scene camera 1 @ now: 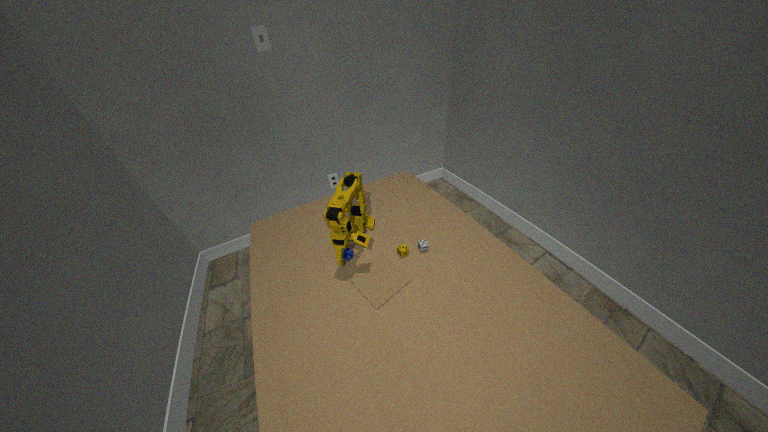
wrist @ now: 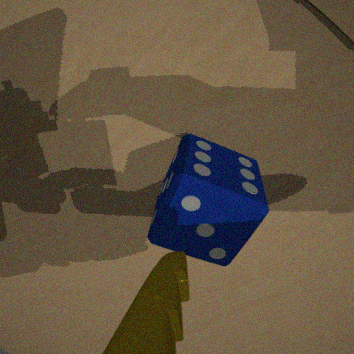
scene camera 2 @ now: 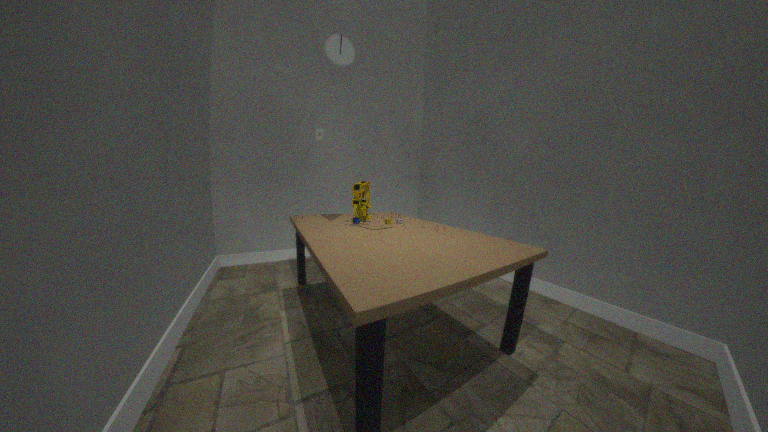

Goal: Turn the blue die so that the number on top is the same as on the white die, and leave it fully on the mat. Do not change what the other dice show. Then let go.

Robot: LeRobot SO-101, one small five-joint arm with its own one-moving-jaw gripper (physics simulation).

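Where they show: hand at its tool point: (scene camera 1: 348, 246) (wrist: 186, 269) (scene camera 2: 358, 214); arm's base at its link origin: (scene camera 1: 363, 228) (scene camera 2: 364, 219).
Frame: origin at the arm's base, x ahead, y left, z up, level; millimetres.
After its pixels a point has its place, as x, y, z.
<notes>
The blue die (scene camera 1: 348, 254) {117, -102, 28} (scene camera 2: 356, 220) {117, -108, 18} (wrist: 210, 200) {111, -94, 30} is beside my gripper (scene camera 1: 353, 252) {105, -94, 52}. The wrist view shows a six-pip face and a three-pip face of it; which face is on top I cannot tell for sure. In that view the fixed jaw (wrist: 159, 315) {107, -86, 69} has its tip close to the die's lower left edge and the moving jaw is out of the picture, so the gripper is fully open. The white die (scene camera 1: 423, 246) {213, 129, 28} (scene camera 2: 399, 220) {214, 129, 22} shows several pips on top, too small to count surely. The outlined mat (scene camera 1: 378, 287) {262, -64, 4} lies in front; the blue die appears outside its left corner.
A yellow die (scene camera 1: 402, 250) {194, 59, 30} (scene camera 2: 387, 220) {195, 57, 22} stands between the blue and white dice, close to the white one. The yellow arm (scene camera 1: 343, 201) {115, -75, 234} (scene camera 2: 361, 196) {153, -96, 160} stands near the back of the wooden table (scene camera 1: 429, 349) {476, -33, 0} (scene camera 2: 408, 263) {761, -211, 0}. Its shadows fall around the blue die.
</notes>
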